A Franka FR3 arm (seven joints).
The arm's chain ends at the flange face. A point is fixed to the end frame.
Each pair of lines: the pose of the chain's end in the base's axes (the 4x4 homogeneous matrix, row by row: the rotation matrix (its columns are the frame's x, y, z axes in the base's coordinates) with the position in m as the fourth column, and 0 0 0 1 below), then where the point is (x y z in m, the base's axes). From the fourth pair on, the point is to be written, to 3 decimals.
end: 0.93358 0.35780 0.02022 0.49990; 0.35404 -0.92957 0.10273 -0.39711; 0.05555 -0.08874 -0.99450 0.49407; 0 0 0 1
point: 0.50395 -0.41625 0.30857
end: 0.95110 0.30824 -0.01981 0.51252; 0.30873 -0.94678 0.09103 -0.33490; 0.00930 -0.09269 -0.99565 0.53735; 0 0 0 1
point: 0.50726 -0.35618 0.35211
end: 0.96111 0.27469 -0.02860 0.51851; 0.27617 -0.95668 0.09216 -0.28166; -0.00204 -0.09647 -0.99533 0.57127; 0 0 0 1
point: 0.51031 -0.30266 0.38611
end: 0.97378 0.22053 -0.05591 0.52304; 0.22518 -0.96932 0.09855 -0.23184; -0.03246 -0.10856 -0.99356 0.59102; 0 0 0 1
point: 0.508 -0.251 0.406
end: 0.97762 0.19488 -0.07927 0.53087; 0.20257 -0.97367 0.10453 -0.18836; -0.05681 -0.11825 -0.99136 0.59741; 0 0 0 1
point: 0.510 -0.207 0.413
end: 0.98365 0.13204 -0.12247 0.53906; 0.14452 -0.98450 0.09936 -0.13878; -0.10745 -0.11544 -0.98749 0.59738; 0 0 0 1
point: 0.508 -0.158 0.414
